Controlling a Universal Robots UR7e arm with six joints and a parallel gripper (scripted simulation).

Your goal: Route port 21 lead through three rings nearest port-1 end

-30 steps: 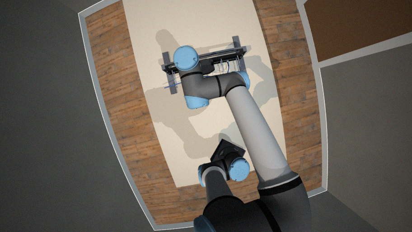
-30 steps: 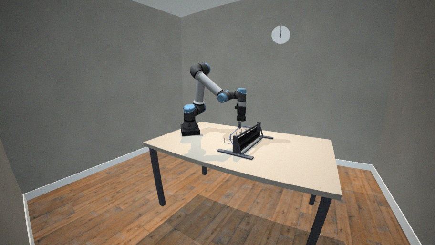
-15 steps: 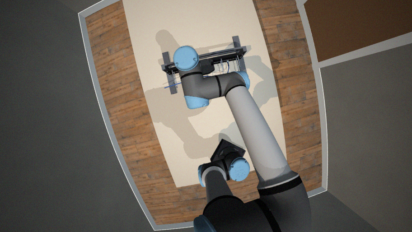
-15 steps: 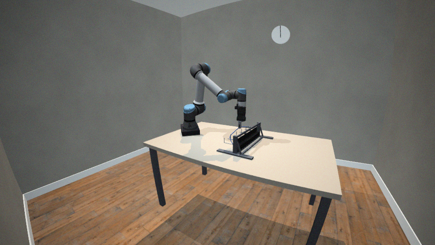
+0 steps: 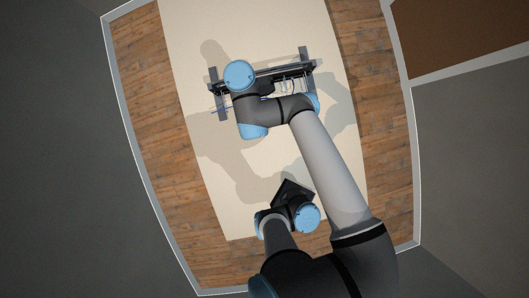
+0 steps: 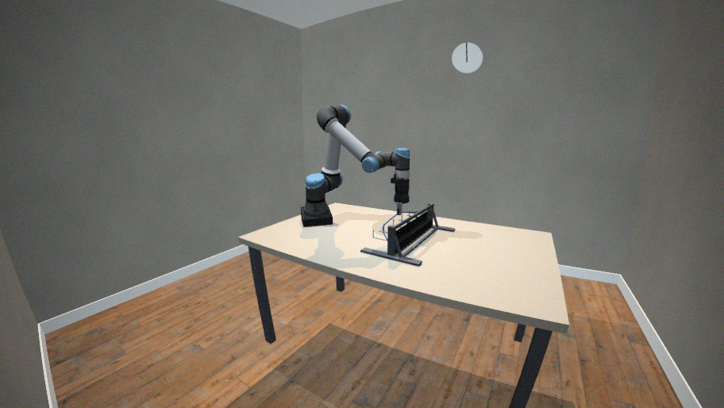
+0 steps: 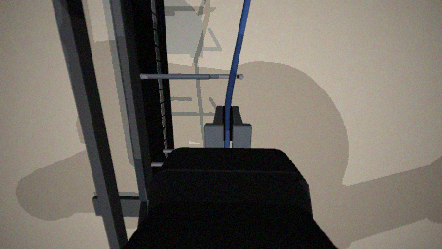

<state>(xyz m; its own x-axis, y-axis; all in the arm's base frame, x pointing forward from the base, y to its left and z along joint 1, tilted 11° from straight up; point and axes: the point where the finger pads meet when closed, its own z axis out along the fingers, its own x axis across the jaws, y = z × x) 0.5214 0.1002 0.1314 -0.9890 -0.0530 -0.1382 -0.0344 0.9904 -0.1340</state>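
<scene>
My gripper is now 100 mm short of the patch panel, 60 mm above it and 30 mm to the left of it.
</scene>
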